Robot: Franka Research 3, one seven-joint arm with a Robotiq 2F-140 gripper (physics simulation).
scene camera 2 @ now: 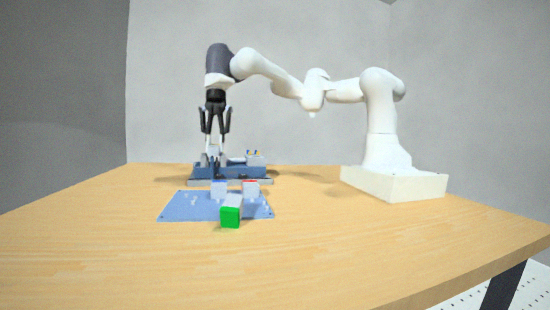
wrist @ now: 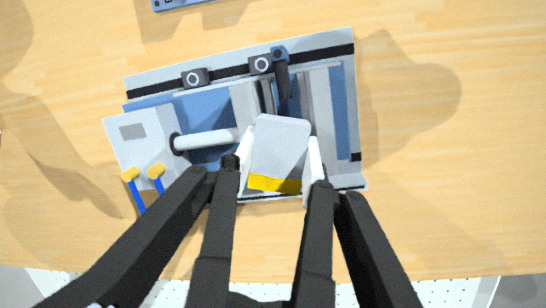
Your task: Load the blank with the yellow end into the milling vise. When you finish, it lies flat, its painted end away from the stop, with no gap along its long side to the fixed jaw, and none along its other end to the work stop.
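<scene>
My gripper (scene camera 2: 214, 148) (wrist: 280, 144) is shut on the blank with the yellow end (scene camera 2: 214, 151) (wrist: 280, 145), holding it by its long sides over the slot of the milling vise (scene camera 2: 235, 171) (wrist: 206, 107). Its yellow end faces the lower edge of the wrist view, away from the work stop (wrist: 283, 80). In the wrist view its long edges look turned a little from the line of the jaws. The fixed jaw (wrist: 322, 107) is to its right and the moving jaw (wrist: 243, 102) to its left. Its underside is hidden, so I cannot tell whether it touches the vise.
A blue board (scene camera 2: 175, 212) lies in front of the vise in the scene view. Blanks with a blue end (scene camera 2: 218, 190), a red end (scene camera 2: 250, 190) and a green end (scene camera 2: 230, 217) are on or at it. The vise's grey box (wrist: 142, 140) carries yellow-and-blue fittings (wrist: 156, 171).
</scene>
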